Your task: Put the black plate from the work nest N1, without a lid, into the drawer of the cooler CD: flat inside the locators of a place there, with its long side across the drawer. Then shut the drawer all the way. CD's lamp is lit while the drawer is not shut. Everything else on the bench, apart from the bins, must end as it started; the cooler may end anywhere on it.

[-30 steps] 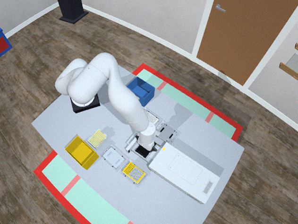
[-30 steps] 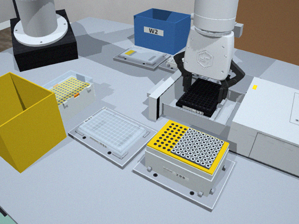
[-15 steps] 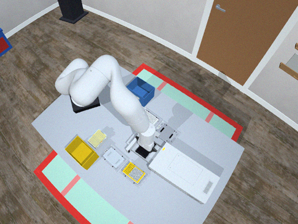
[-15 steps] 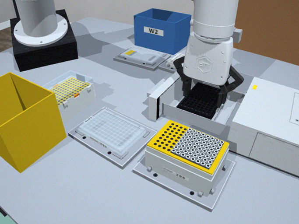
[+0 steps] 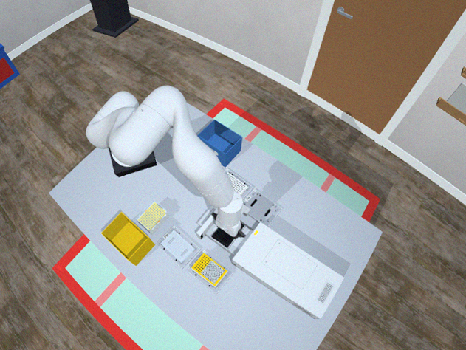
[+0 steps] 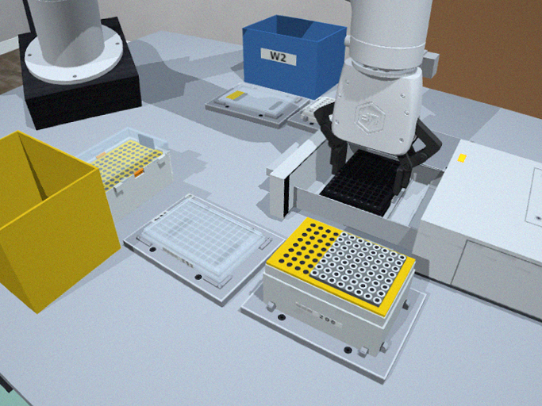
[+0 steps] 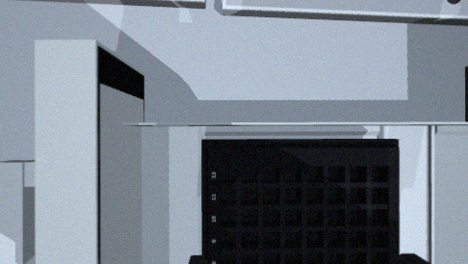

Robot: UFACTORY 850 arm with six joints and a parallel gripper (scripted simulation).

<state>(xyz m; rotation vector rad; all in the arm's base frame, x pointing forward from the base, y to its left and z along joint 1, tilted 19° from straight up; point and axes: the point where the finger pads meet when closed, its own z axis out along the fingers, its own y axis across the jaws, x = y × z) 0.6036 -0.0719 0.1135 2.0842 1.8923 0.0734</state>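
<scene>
Right now the black plate is 1 cm below my hand. Also, from my hand: cooler drawer: 4 cm ahead, 1 cm below; then white cooler: 17 cm ahead, 2 cm to the right, 1 cm below; then tube rack: 20 cm to the right, 1 cm ahead, 1 cm above.
</scene>
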